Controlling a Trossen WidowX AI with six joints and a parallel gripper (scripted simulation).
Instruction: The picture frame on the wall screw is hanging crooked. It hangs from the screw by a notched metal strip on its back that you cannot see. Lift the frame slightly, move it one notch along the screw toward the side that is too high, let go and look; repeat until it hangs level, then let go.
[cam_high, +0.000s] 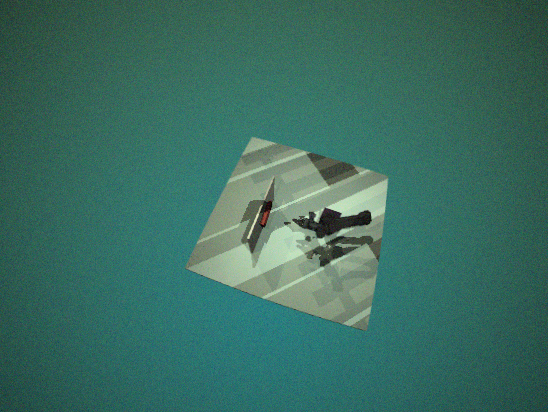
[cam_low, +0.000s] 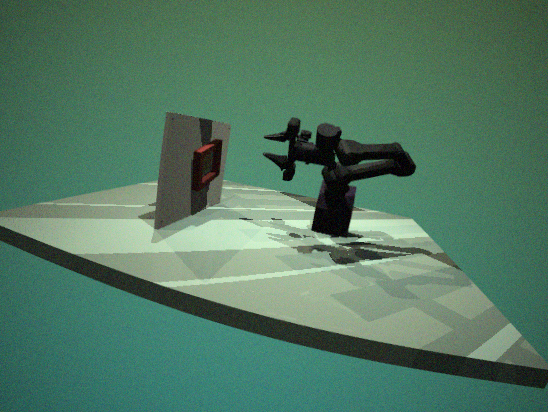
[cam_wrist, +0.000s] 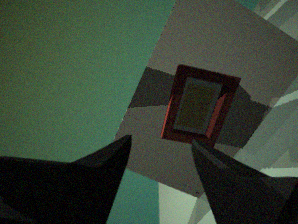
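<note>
The red picture frame is 180 mm ahead of my gripper tip, 90 mm below it and 50 mm to the right of it. The rest, counted from my gripper tip: grey wall panel 200 mm ahead, 100 mm below, 30 mm to the right.
</note>
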